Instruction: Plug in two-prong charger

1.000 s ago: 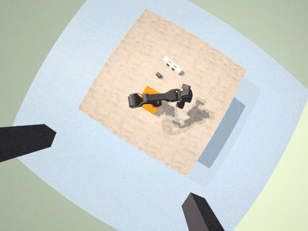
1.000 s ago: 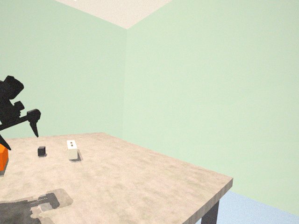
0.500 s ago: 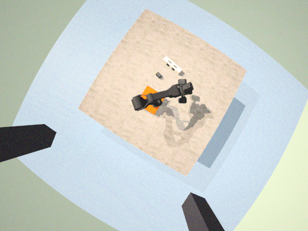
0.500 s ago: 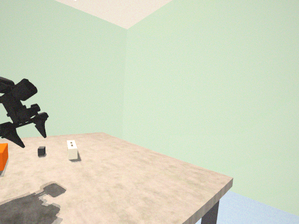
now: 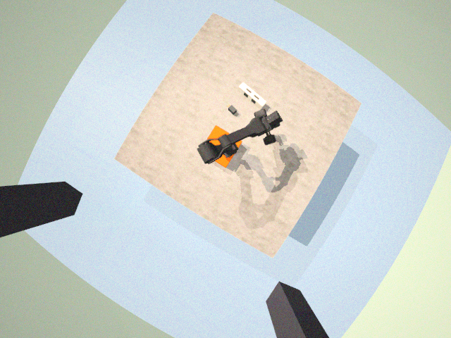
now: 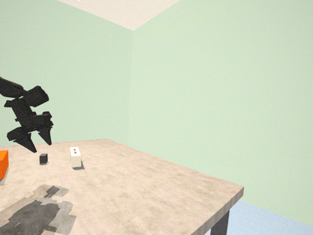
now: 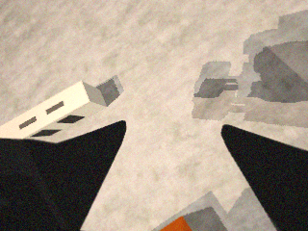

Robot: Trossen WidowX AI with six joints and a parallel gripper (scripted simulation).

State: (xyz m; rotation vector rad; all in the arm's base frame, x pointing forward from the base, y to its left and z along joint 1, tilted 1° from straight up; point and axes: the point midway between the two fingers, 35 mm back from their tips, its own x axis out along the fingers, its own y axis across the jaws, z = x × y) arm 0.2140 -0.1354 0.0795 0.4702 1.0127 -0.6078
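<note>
Now: gripper tip 3 cm short of the charger, 26 cm to the right of it and 11 cm above it.
</note>
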